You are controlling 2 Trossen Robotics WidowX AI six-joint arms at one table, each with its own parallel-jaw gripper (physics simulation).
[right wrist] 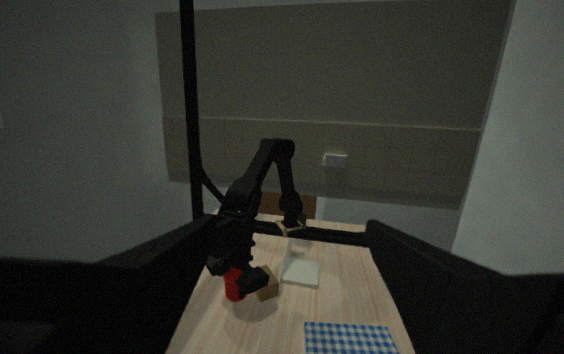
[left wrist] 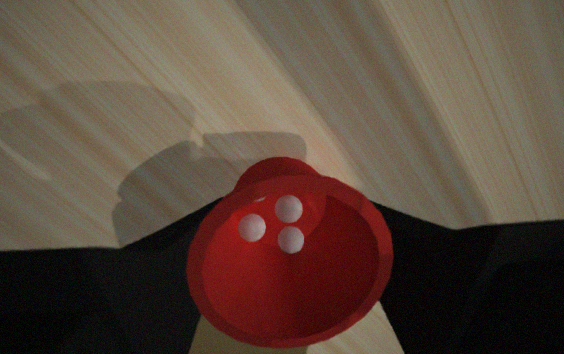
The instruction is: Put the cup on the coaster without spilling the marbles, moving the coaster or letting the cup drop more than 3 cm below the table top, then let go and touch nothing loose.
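Frame: origin at the left arm's base, x ahead, y left, z up, level; metres.
Where they show: left gripper, fingertip midpoint: (right wrist: 234, 290) (left wrist: 283, 201); right gripper, fingertip midpoint: (right wrist: 291, 225); left arm's base at its link origin: (right wrist: 290, 223).
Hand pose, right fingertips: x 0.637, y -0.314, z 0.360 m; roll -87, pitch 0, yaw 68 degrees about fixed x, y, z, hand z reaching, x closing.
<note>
Things, the pixels of their top centre, and the offset from my right fingertips.
- red cup at its top centre: (left wrist: 294, 275) (right wrist: 236, 273) dz -0.324, dx -0.367, dy +0.035 m
- pale square coaster at its top centre: (right wrist: 300, 269) dz -0.376, dx -0.382, dy +0.231 m
- brown block at its top centre: (left wrist: 235, 350) (right wrist: 263, 275) dz -0.346, dx -0.360, dy +0.107 m
- blue checked cloth at its top centre: (right wrist: 352, 351) dz -0.364, dx -0.123, dy +0.210 m
The red cup (left wrist: 300, 305) (right wrist: 232, 287) looks upright, with several white marbles (left wrist: 289, 209) inside; one is mostly hidden by the rim. My left gripper (left wrist: 283, 201) (right wrist: 234, 290) has its dark fingers against opposite sides of the cup, shut on it; the fingertips are hidden behind the cup in the left wrist view. Whether the cup's base touches the table cannot be told. A pale square coaster (right wrist: 300, 273) lies beyond and to the right of the cup in the right wrist view. My right gripper is open and empty, far from the cup.
A brown block (right wrist: 267, 287) stands close beside the cup, between it and the coaster; part of the block (left wrist: 250, 349) shows below the cup in the left wrist view. A blue checked cloth (right wrist: 350, 339) lies nearer on the table. A dark frame post (right wrist: 190, 110) rises at the left.
</note>
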